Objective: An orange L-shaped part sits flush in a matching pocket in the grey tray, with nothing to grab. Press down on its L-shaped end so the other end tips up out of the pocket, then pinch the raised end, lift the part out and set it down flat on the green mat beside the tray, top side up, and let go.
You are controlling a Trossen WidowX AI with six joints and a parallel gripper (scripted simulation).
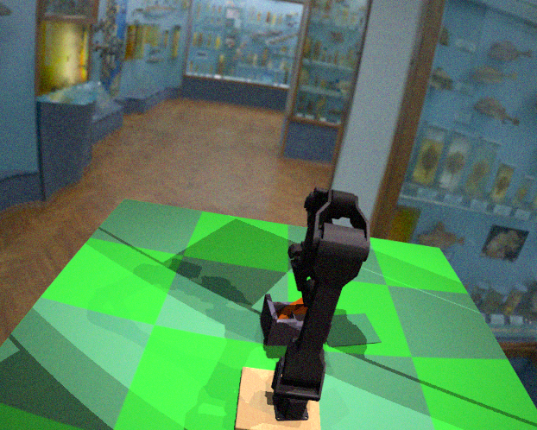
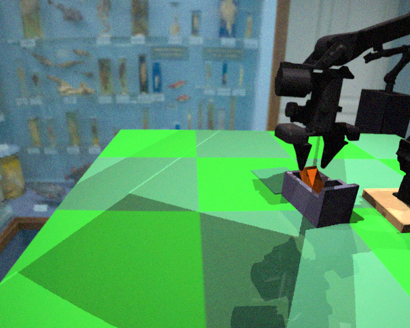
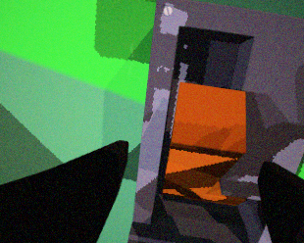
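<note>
Now: the orange L-shaped part 50 mm below my gripper tip, 30 mm to the left of it and 20 mm behind it. Round my gripper tip: green mat (150 mm to the right, 110 mm below, 10 mm behind).
</note>
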